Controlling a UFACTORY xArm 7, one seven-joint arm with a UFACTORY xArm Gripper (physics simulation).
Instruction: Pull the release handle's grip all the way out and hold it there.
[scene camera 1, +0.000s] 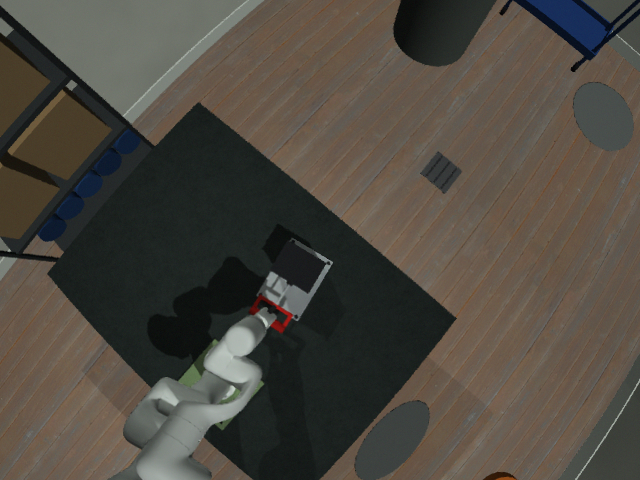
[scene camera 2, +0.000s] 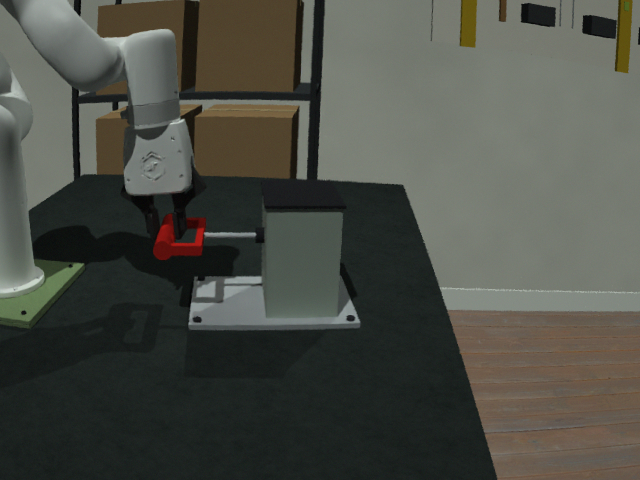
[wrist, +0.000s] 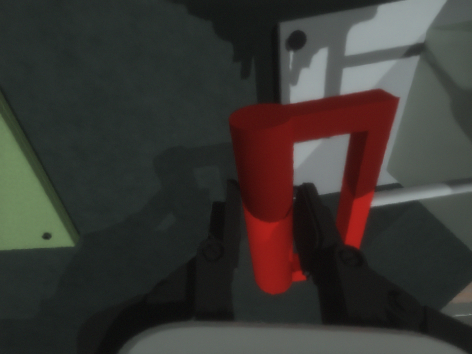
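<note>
The release handle's red grip (scene camera 1: 279, 326) (scene camera 2: 164, 241) (wrist: 263, 165) is a round bar on a rectangular red loop. A thin light rod (scene camera 2: 230, 235) (wrist: 425, 192) joins the loop to the pale housing (scene camera 2: 302, 263), and a long stretch of rod shows between them. The housing has a black top (scene camera 1: 299, 267) (scene camera 2: 302, 195) and stands on a light base plate (scene camera 1: 303, 301) (scene camera 2: 235, 315). My gripper (scene camera 1: 269, 313) (scene camera 2: 165, 229) (wrist: 266, 200) points down and is shut on the red grip's bar, one finger inside the loop and the other on its outer side.
A dark mat (scene camera 1: 361, 289) (scene camera 2: 320, 413) lies under the housing. The green mounting plate (scene camera 1: 193, 373) (scene camera 2: 56, 289) (wrist: 30, 200) is under the arm's base. A shelf rack (scene camera 2: 315, 103) with cardboard boxes (scene camera 2: 245, 147) stands behind. A dark cylinder (scene camera 1: 439, 31) stands far off on the floor.
</note>
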